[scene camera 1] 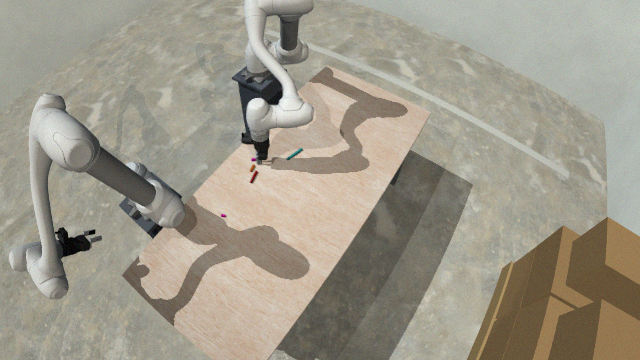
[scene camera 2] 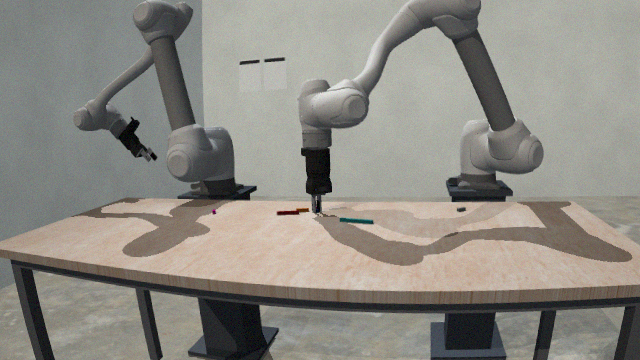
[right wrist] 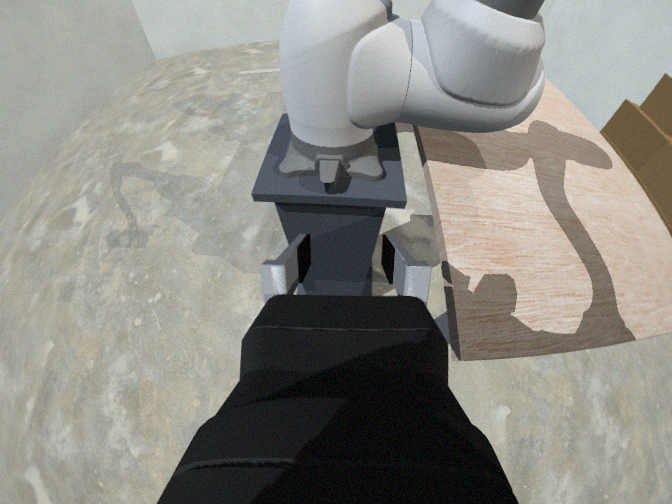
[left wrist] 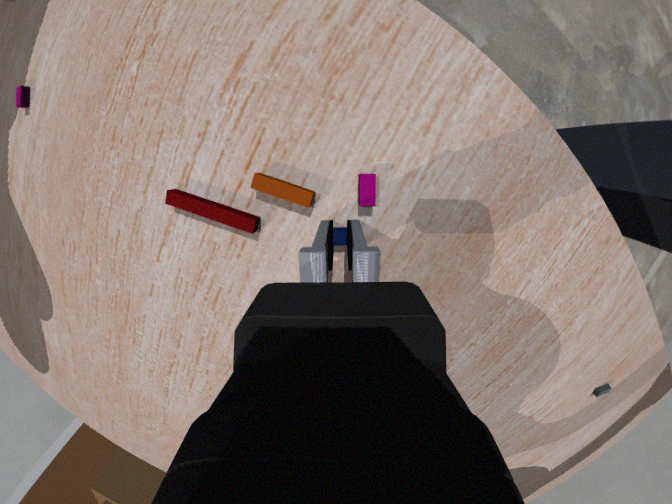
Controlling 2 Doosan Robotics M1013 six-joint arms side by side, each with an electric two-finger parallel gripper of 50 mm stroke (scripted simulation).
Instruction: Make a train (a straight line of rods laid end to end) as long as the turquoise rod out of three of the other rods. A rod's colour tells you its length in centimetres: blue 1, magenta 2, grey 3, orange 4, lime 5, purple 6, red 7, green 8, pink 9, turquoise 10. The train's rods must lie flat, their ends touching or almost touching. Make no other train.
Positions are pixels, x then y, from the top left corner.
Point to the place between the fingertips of the right gripper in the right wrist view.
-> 346, 249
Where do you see an arm pedestal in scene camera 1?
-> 272, 95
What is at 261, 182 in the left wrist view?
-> An orange rod.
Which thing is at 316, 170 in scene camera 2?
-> The left gripper.
